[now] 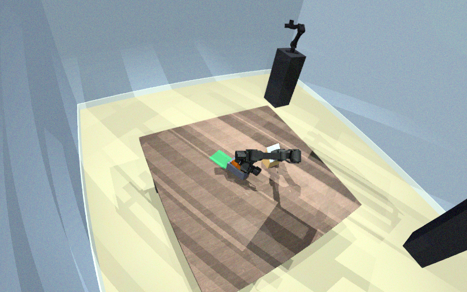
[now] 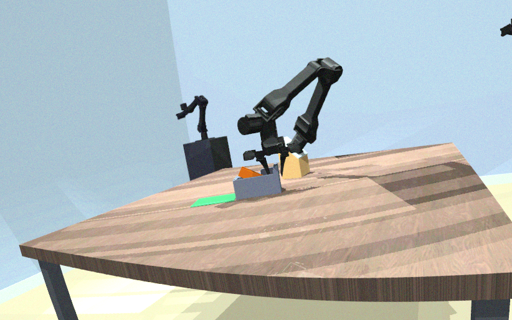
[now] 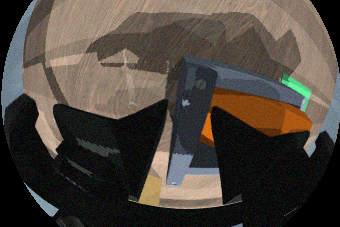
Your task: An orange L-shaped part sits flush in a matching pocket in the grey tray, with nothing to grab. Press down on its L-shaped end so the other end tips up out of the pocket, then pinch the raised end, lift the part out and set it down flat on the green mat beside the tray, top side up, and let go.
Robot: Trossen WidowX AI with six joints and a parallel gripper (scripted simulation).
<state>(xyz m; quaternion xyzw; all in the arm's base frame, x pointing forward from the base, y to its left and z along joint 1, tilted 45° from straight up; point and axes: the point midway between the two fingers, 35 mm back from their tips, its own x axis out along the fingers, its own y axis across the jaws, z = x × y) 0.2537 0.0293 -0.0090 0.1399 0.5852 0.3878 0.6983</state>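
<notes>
The orange L-shaped part is 50 mm to the right of my gripper tip and 10 mm ahead of it. The rest, counted from my gripper tip: green mat (210 mm to the right, 70 mm ahead, 60 mm below).
</notes>
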